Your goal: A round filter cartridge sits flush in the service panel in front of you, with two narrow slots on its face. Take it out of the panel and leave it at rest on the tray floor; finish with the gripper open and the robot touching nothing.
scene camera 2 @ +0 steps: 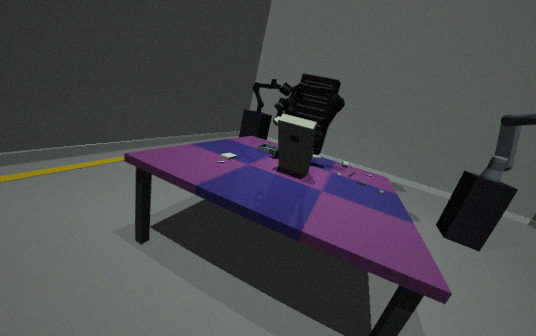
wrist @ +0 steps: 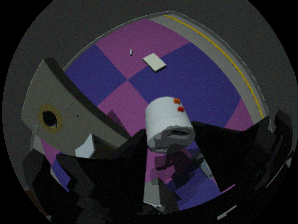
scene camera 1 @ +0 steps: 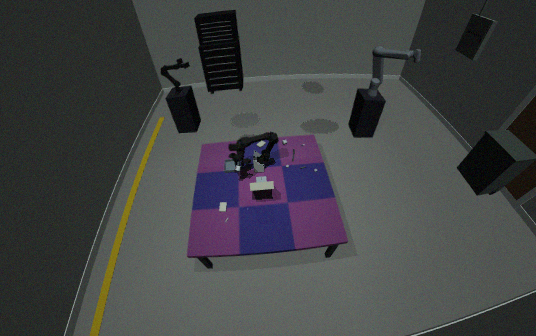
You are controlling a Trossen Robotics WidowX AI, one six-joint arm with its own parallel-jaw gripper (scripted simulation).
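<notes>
There's a service panel [wrist: 55,109] here and a round filter cartridge [wrist: 168,129], and I can see my gripper [wrist: 168,129] as well.
</notes>
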